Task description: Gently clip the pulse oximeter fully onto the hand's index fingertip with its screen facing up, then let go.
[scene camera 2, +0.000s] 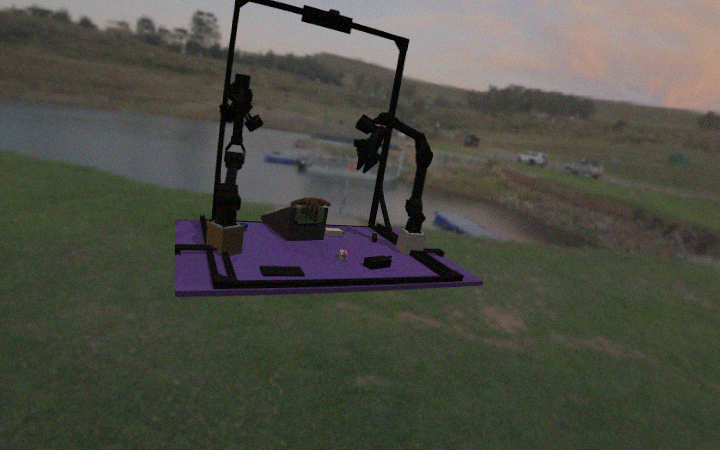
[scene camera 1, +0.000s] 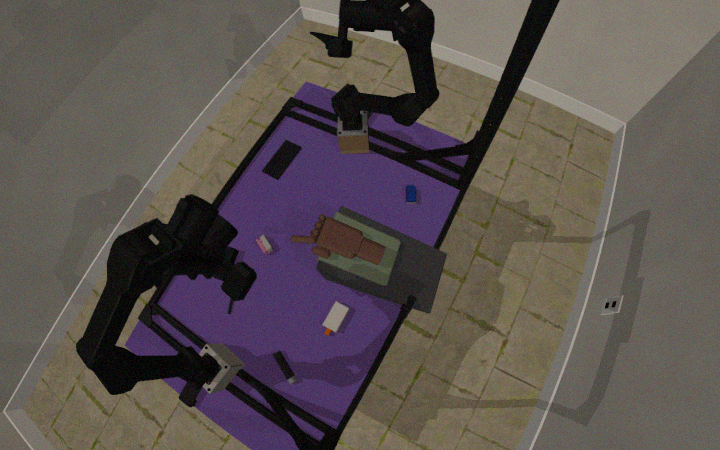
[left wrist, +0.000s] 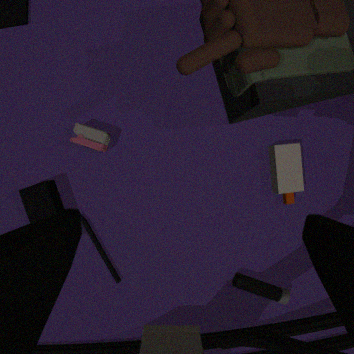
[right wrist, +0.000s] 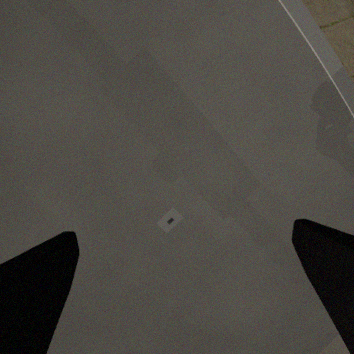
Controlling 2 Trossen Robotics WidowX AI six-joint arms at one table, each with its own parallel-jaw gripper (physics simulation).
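Places are measured from the left arm's base along level axes (x left, y back, z up), in centimetres.
Pixels of known places: left gripper, fingertip midpoint: (scene camera 2: 360, 171) (scene camera 1: 238, 259) (left wrist: 194, 223); right gripper, fingertip midpoint: (scene camera 2: 247, 112) (scene camera 1: 312, 13) (right wrist: 186, 236); left arm's base at its link origin: (scene camera 2: 413, 231) (scene camera 1: 207, 368); right arm's base at its link origin: (scene camera 2: 225, 223) (scene camera 1: 352, 122).
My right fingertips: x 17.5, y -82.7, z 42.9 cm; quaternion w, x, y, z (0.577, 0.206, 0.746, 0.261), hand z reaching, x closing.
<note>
For each thing: its top centre in the pictures, then the offset to it from my right fingertips.
- pulse oximeter at its top centre: (left wrist: 87, 136) (scene camera 1: 263, 243) (scene camera 2: 343, 251) dx -3.5, dy +44.7, dz -50.3 cm
- white box with an orange end, top centre: (left wrist: 289, 173) (scene camera 1: 334, 319) (scene camera 2: 335, 229) dx -36.2, dy +49.8, dz -50.6 cm
- black cylinder at its top centre: (left wrist: 263, 291) (scene camera 1: 283, 367) dx -33.0, dy +70.0, dz -50.7 cm
- blue block at its top centre: (scene camera 1: 411, 192) dx -32.3, dy +3.6, dz -50.2 cm
- dark flat slab at its top centre: (scene camera 2: 282, 270) (scene camera 1: 281, 158) dx +13.7, dy +17.1, dz -52.6 cm
- black box at its top centre: (left wrist: 42, 217) (scene camera 1: 222, 262) (scene camera 2: 378, 258) dx +3.6, dy +57.8, dz -49.9 cm
The pulse oximeter (scene camera 1: 264, 244) (scene camera 2: 343, 254) (left wrist: 91, 137), a small white and pink clip, lies on the purple table apart from the hand; its screen cannot be made out. The brown hand (scene camera 1: 339, 237) (scene camera 2: 311, 202) (left wrist: 275, 22) rests on a green pad on a dark wedge. Its index finger (scene camera 1: 302, 239) (left wrist: 207, 54) sticks out past the wedge, bare. My left gripper (scene camera 2: 367, 166) (left wrist: 194, 223) is open and empty, high above the table, with the oximeter ahead of its left finger in the wrist view. My right gripper (right wrist: 186, 236) is open and empty, raised high and facing a wall.
A white box with an orange end (scene camera 1: 335, 316) (left wrist: 288, 167), a black cylinder (scene camera 1: 284, 366) (left wrist: 257, 286), a blue block (scene camera 1: 410, 193), a dark flat slab (scene camera 1: 281, 159) (scene camera 2: 281, 271) and a black box (scene camera 2: 377, 261) (left wrist: 42, 200) are on the table. A black frame runs around the table.
</note>
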